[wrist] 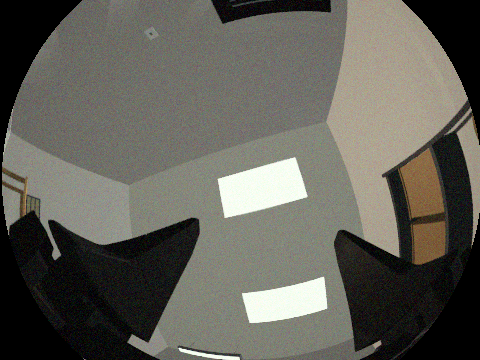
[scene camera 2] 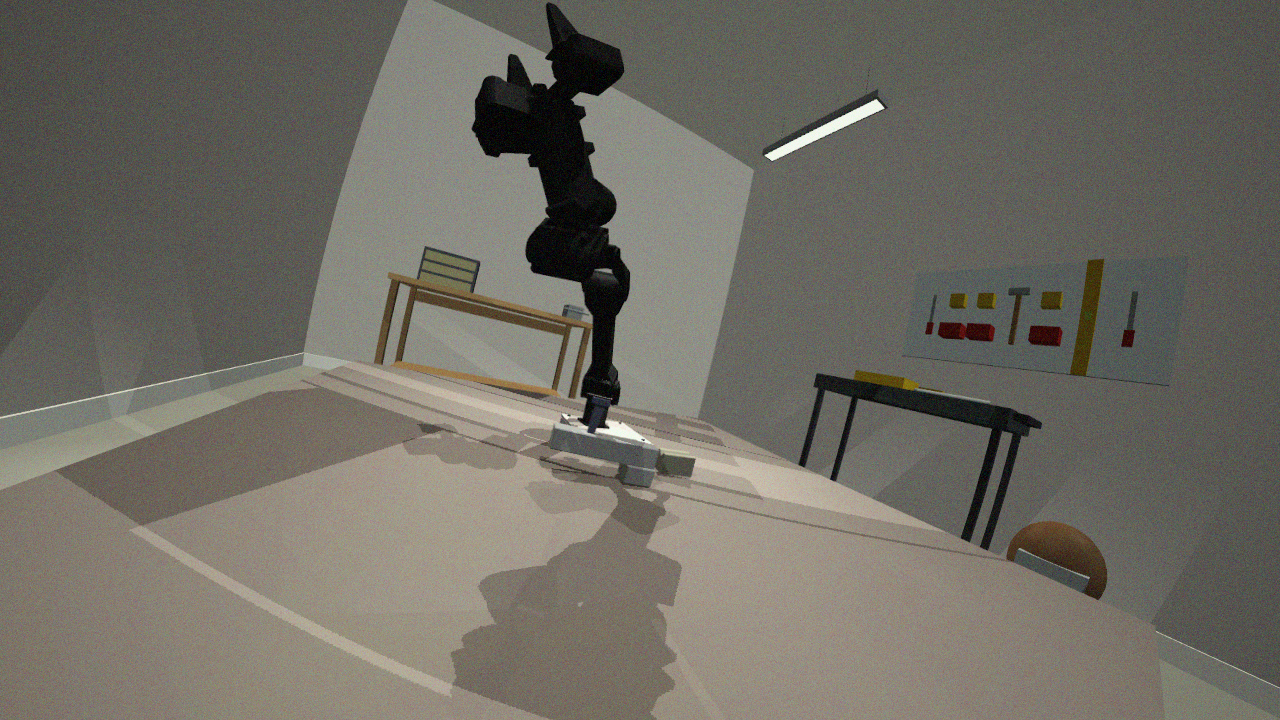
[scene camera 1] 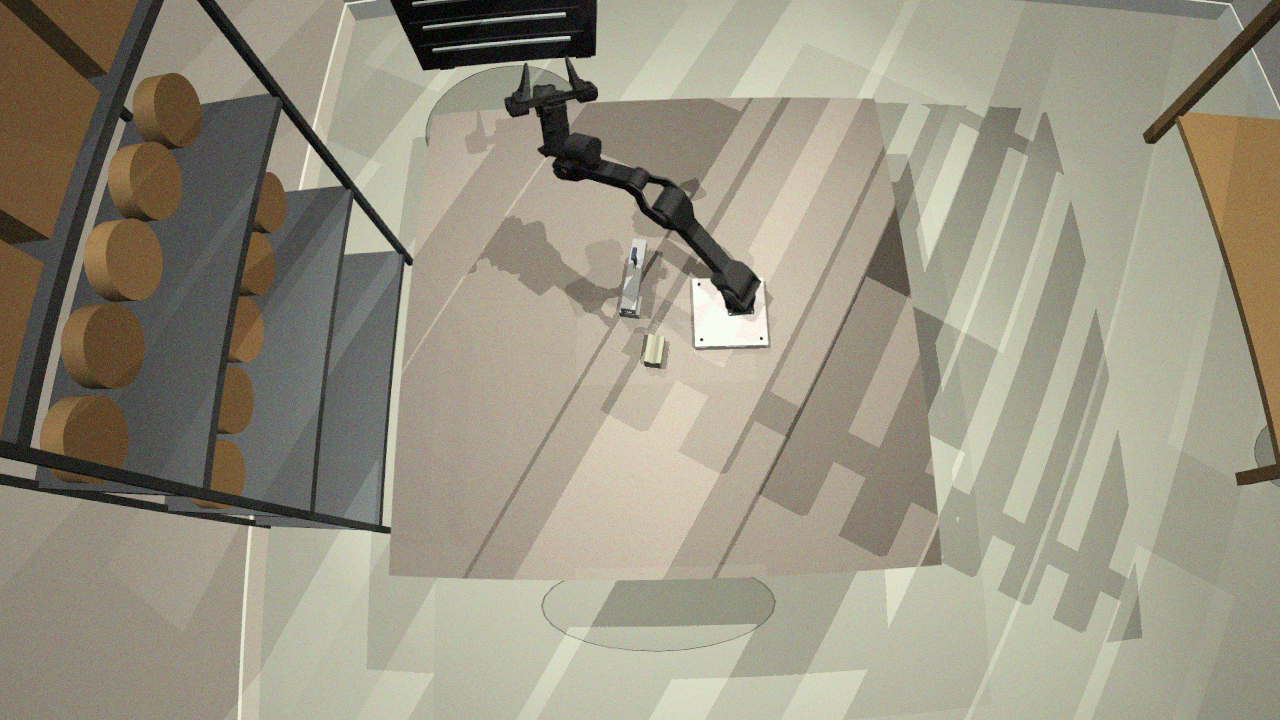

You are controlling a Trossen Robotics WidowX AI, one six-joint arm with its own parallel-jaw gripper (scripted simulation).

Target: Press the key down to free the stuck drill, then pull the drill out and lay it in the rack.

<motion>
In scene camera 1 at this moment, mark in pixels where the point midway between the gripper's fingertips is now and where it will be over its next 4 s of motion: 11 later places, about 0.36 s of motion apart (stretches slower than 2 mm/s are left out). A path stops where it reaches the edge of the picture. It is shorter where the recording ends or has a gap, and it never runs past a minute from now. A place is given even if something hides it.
The gripper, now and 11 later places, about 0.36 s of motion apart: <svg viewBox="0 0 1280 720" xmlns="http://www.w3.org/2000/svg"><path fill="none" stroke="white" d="M546 59L519 64L497 89L502 132L536 180L586 224L628 247L632 250L633 252L633 252L631 252L631 252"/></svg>
</motion>
